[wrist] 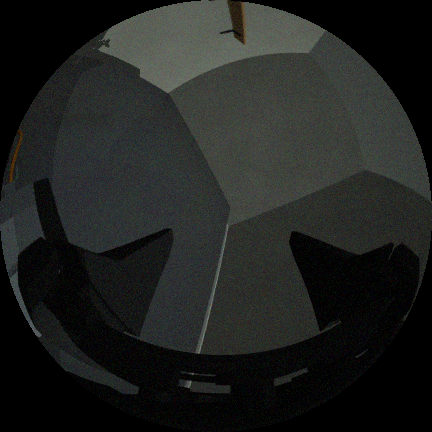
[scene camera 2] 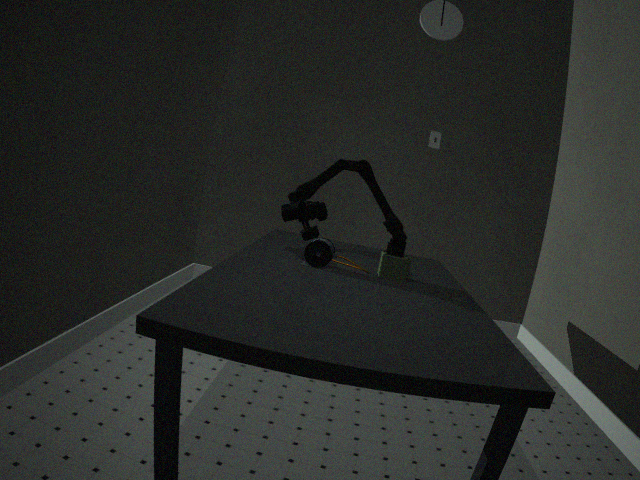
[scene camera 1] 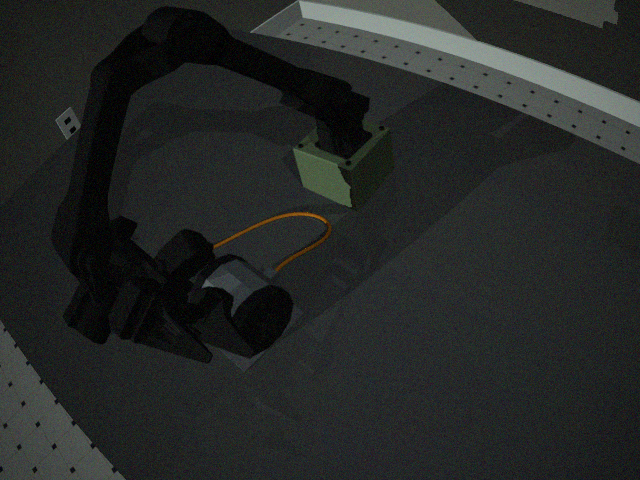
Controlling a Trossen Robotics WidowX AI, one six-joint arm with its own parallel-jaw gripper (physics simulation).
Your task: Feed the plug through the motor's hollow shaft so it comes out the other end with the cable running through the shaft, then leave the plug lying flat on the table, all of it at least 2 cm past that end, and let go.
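Frame: origin at the arm's base, x left, y back, z up, level; millimetres.
Seen in the pictures: gripper, fingertip midpoint: (wrist: 233,236) (scene camera 2: 300,220) (scene camera 1: 233,357); arm's base, link origin: (scene camera 2: 395,255) (scene camera 1: 343,140).
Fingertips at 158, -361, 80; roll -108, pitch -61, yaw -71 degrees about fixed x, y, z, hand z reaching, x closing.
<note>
Offsets run from my fingertips to a thing's top centre, as dx, dy, dz. "*": to the spot under its first point. Level surfaces: height alone.
The motor @(-114, +80, -69) (scene camera 1: 230,277) (scene camera 2: 318,253) lies on the table with a grey body and a dark round end. The orange cable (scene camera 1: 298,213) (scene camera 2: 352,264) (wrist: 16,156) leaves a small block beside the motor, loops toward the green base, and runs back behind the dark gripper parts. The plug does not show clearly in any view; the far end of the cable is hidden. My gripper (scene camera 1: 230,355) (wrist: 233,236) is open and empty. In the first scene view its fingers overlap the motor's near side; in the second scene view the gripper (scene camera 2: 310,233) is just above and behind the motor. The shaft's bore is too dark to judge.
The green base block (scene camera 1: 323,175) (scene camera 2: 393,266) carries the arm at the back of the dark table @(dz -171) (scene camera 1: 439,335) (scene camera 2: 330,320). The arm arches from it over the table's left side in the first scene view. A pale corner of a plate @(* -78, +24, -169) (scene camera 1: 244,363) shows under the motor.
</note>
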